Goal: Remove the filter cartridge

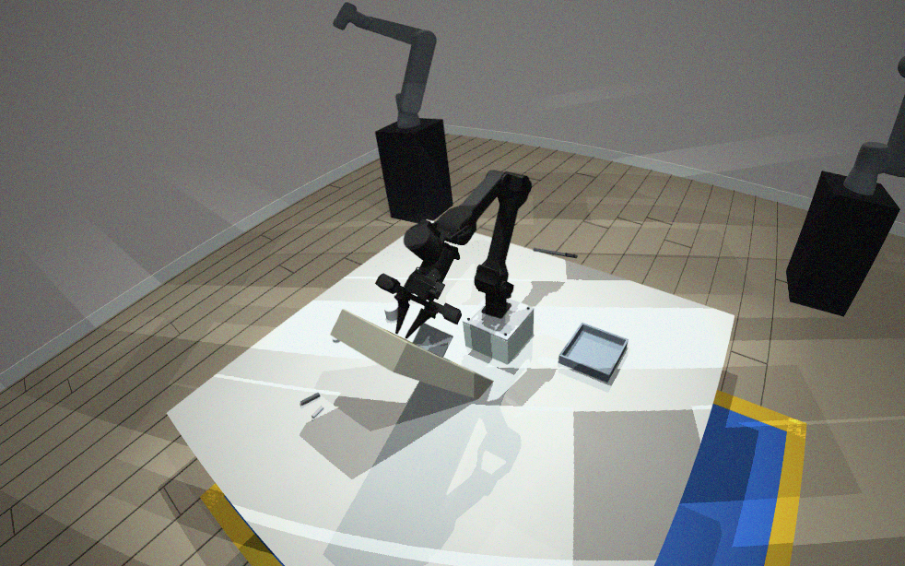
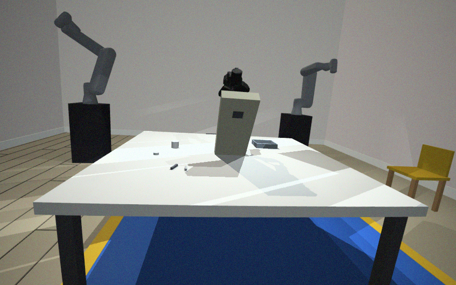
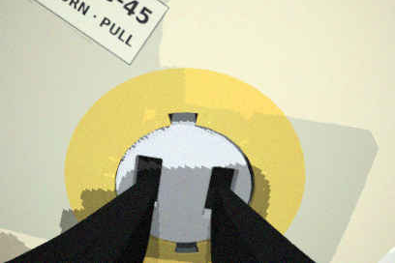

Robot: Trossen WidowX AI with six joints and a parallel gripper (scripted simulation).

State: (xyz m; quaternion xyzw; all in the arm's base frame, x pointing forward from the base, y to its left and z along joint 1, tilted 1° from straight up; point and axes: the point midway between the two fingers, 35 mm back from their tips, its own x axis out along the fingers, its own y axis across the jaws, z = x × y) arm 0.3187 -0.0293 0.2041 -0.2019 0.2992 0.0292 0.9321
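Now: the round filter cartridge 20 mm ahead of my gripper tip and 10 mm below it. The rest, counted from my gripper tip: disc 100 mm behind, 400 mm to the right, 280 mm below; dark grey tray 390 mm behind, 320 mm to the left, 270 mm below.
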